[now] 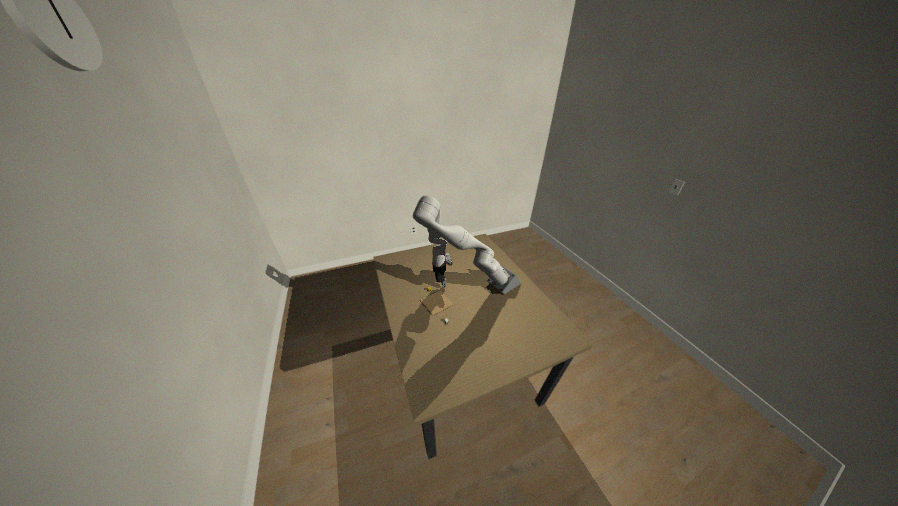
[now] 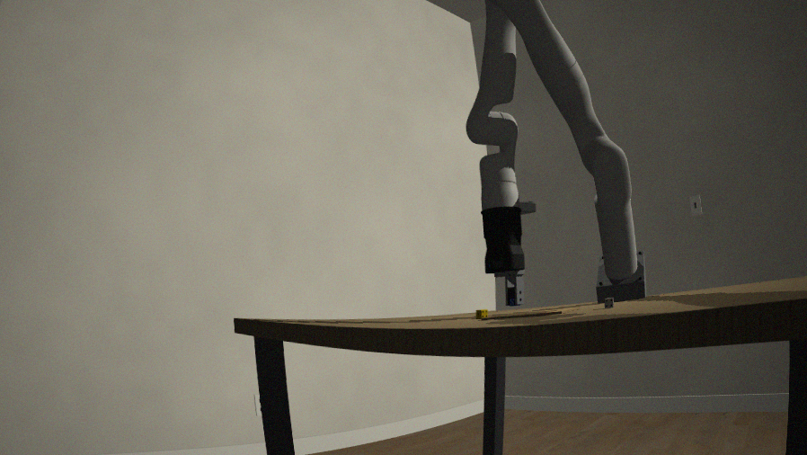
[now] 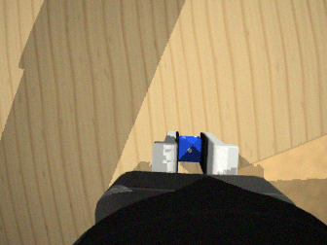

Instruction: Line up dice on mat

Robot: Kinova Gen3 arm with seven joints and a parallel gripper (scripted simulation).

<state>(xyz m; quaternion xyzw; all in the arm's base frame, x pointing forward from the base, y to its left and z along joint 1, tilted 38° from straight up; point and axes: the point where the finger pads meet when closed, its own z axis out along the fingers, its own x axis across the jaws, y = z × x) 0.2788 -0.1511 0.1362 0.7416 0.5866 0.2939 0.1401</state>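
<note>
Now: the tan mat 10 cm to the left of my hand, 8 cm ahead of it and 3 cm below it. Round my hand: white die 25 cm to the left, 9 cm ahead, 3 cm below; blue die 1 cm below; yellow die 9 cm ahead, 3 cm below, 2 cm to the right.
</note>
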